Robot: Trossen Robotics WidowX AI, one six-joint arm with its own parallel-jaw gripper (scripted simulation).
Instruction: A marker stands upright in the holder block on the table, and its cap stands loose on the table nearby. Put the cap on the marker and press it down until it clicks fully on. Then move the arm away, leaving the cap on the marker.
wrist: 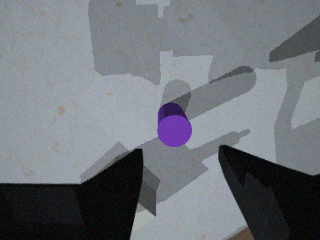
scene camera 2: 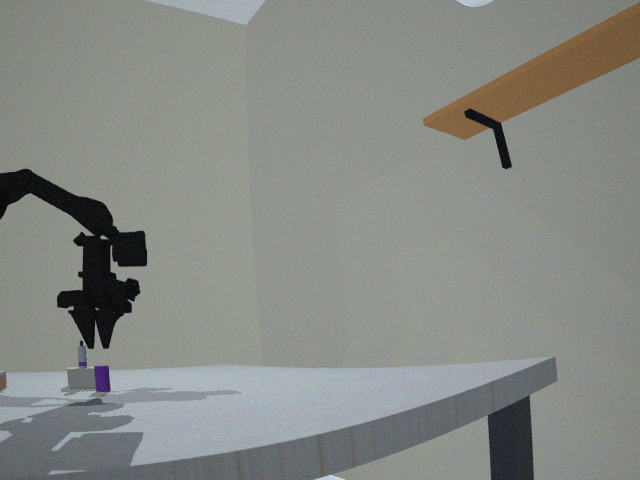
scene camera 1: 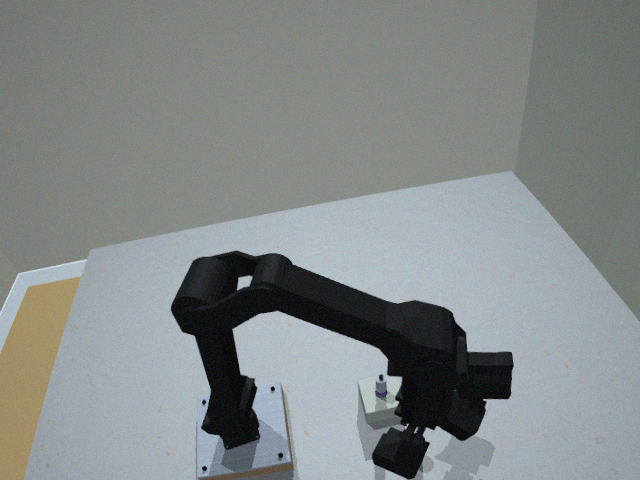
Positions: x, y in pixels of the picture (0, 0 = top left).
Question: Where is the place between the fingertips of my gripper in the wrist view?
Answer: At 180, 153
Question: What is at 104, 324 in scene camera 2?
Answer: My gripper.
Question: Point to a purple cap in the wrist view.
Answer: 174, 129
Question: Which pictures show my gripper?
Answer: The wrist view, scene camera 2 and scene camera 1: all of them.
